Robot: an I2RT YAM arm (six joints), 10 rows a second.
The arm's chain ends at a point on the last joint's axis. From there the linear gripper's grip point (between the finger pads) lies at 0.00 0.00 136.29 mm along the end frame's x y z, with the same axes.
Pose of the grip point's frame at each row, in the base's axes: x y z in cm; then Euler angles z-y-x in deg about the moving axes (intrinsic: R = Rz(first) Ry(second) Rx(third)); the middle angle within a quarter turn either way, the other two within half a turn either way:
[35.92 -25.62 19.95 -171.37 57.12 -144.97]
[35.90 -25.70 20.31 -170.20 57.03 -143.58]
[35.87 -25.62 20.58 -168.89 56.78 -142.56]
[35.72 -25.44 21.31 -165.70 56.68 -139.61]
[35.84 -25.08 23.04 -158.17 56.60 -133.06]
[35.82 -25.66 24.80 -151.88 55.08 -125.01]
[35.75 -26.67 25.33 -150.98 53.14 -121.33]
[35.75 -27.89 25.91 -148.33 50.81 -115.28]
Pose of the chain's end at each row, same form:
[25.48 -19.29 26.01 -171.37 57.12 -144.97]
[25.46 -19.29 26.28 -170.20 57.03 -143.58]
[25.39 -19.23 26.51 -168.89 56.78 -142.56]
[25.13 -19.02 27.01 -165.70 56.68 -139.61]
[24.93 -18.72 28.16 -158.17 56.60 -133.06]
[24.90 -18.84 29.28 -151.88 55.08 -125.01]
[25.14 -19.24 29.58 -150.98 53.14 -121.33]
[25.44 -19.77 29.59 -148.33 50.81 -115.28]

